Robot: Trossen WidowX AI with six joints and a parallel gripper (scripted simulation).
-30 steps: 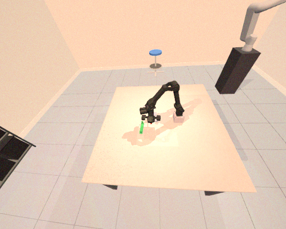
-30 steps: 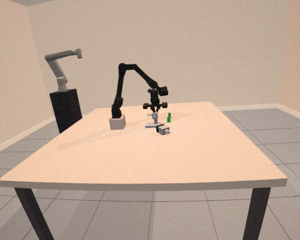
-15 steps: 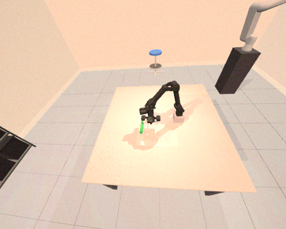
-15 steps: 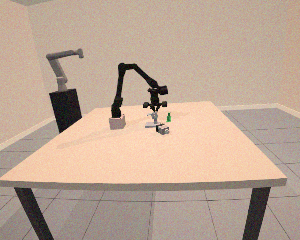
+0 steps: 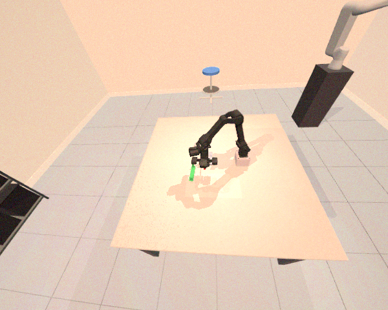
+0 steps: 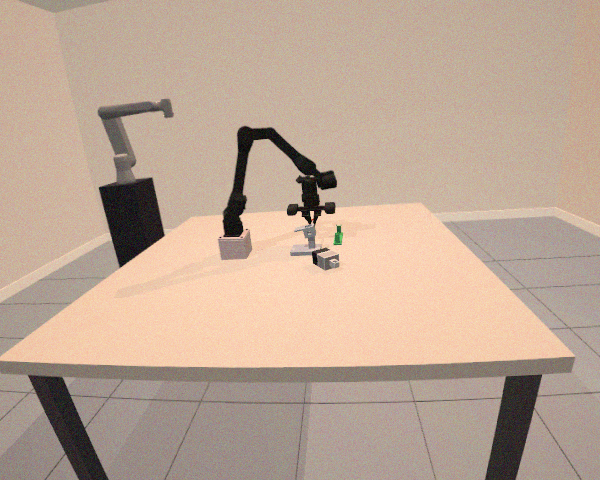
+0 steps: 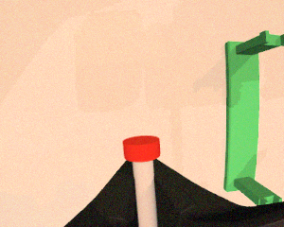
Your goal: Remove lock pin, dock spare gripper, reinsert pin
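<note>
My gripper tip is 100 mm short of the green cradle, 10 mm to the right of it and 30 mm above it. From my gripper tip the other things lie so: mount 20 mm behind, 120 mm to the right; then spare gripper 60 mm ahead, 260 mm to the right, 30 mm below.
</note>
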